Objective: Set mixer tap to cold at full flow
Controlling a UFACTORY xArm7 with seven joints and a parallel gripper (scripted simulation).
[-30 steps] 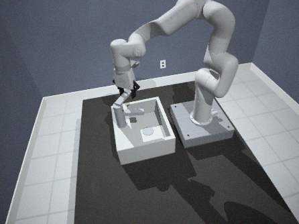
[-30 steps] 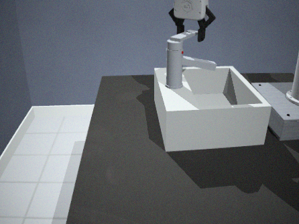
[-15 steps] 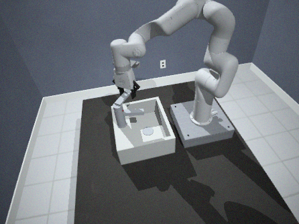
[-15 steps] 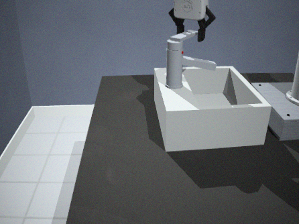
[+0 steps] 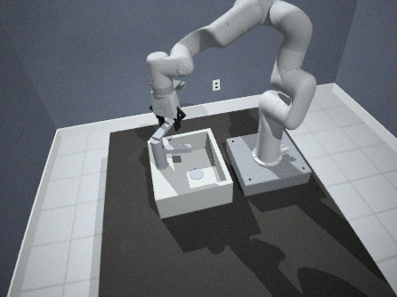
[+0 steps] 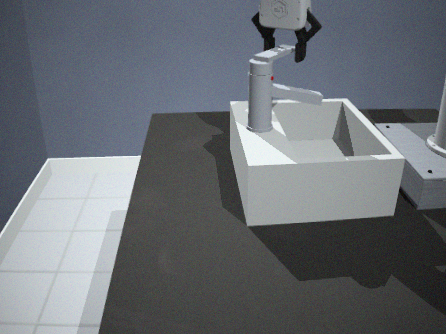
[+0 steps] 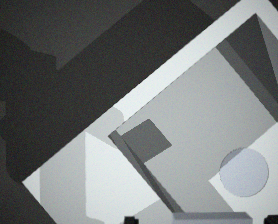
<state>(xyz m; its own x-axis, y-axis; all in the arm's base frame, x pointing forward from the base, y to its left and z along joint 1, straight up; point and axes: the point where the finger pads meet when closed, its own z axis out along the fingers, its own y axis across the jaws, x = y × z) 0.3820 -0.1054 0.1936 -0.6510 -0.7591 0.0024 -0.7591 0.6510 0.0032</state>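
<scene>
Right now my hand is 2 cm short of the flat lever and 3 cm to the right of it. Also, from my hand: white sink basin: 6 cm behind, 7 cm to the left, 23 cm below; then grey mixer tap: 4 cm ahead, 5 cm to the left, 4 cm below.
</scene>
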